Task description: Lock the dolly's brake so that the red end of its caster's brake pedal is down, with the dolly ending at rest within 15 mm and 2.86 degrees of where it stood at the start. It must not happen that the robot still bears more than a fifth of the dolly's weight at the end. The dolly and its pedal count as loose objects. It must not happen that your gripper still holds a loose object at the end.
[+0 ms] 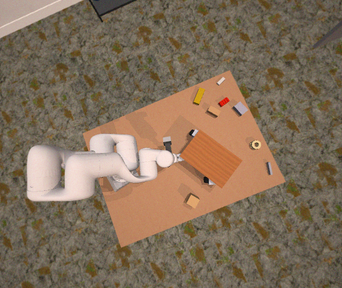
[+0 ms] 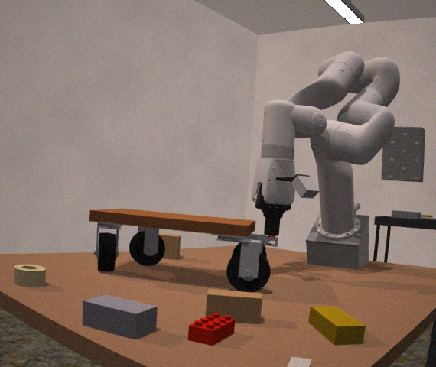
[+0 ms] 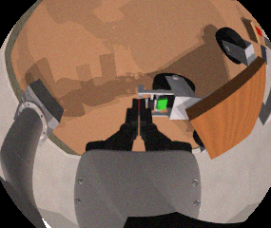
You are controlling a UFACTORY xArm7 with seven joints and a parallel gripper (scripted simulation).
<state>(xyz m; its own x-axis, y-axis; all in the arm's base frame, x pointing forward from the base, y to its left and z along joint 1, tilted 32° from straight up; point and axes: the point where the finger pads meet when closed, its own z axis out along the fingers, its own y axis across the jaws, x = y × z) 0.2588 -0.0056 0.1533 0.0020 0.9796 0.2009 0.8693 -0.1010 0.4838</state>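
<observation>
The brake pedal lies 3 cm below my hand and 2 cm ahead of it. From my hand the other things lie so: tan cube 28 cm to the right, 9 cm ahead, 8 cm below; yellow block 39 cm to the left, 27 cm ahead, 10 cm below; tan block 34 cm ahead, 26 cm to the left, 9 cm below.
</observation>
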